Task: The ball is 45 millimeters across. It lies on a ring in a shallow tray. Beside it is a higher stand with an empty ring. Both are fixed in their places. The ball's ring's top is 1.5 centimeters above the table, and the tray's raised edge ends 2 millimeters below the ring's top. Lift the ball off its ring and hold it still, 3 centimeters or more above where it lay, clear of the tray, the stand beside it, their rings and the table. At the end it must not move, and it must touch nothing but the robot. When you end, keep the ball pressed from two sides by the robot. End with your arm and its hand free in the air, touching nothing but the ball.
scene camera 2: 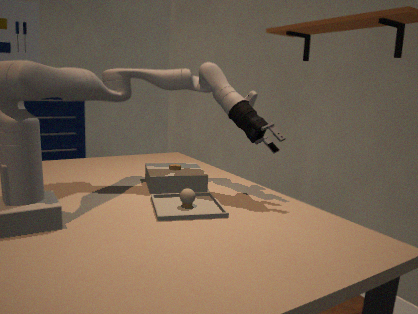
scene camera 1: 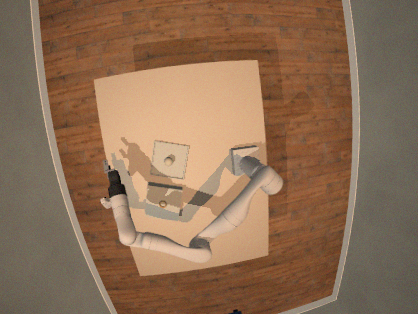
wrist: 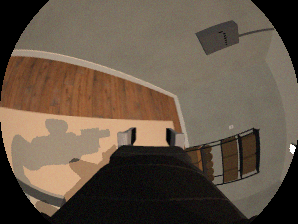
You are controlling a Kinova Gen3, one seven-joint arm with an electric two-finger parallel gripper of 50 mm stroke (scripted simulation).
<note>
The pictures show: the gripper, a shallow grey tray and a grey stand.
The gripper is seen too in the wrist view.
</note>
